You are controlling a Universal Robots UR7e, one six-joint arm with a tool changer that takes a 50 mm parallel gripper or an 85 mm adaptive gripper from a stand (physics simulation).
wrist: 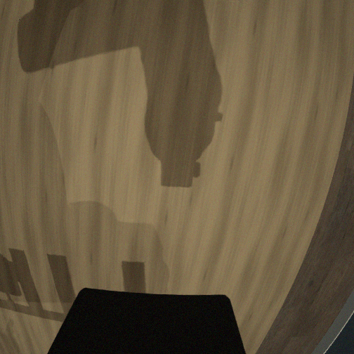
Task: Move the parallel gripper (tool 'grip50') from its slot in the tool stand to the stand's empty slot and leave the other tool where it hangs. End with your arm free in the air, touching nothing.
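Observation:
A black block point(150, 322), part of my own wrist end, fills the bottom middle of the wrist view. No gripper fingers show there. The arm's shadow point(182, 100) falls on the wooden table top and ends in a short, blunt stub with no finger shapes. The tool stand, its slots, the parallel gripper and the other tool do not show in this view. Dark bar-shaped shadows point(134, 276) lie at the lower left, and they look like those of the stand and what hangs in it; which slots are filled cannot be told.
The wooden table top point(250, 150) lies below the camera. Its darker brown edge band point(325, 250) curves down the right side, with a grey rim and dark blue floor beyond it at the lower right corner. A fainter, wide shadow lies at the lower left.

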